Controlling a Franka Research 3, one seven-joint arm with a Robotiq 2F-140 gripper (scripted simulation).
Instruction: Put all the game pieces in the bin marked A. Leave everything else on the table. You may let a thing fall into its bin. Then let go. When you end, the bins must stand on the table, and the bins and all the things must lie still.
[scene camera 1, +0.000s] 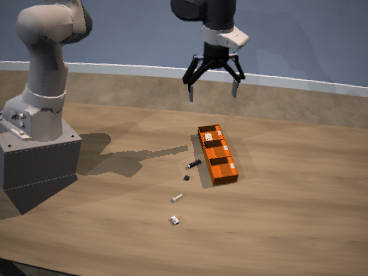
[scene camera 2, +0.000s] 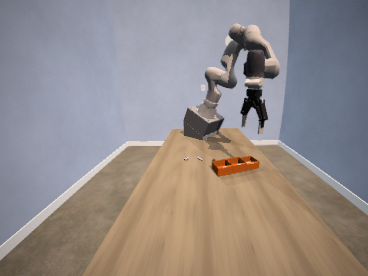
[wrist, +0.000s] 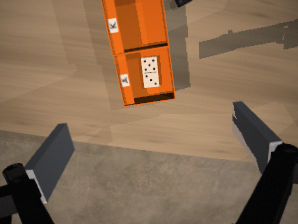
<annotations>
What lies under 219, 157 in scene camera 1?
An orange bin.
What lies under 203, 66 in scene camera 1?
My gripper.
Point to my gripper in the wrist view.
150, 127
</annotations>
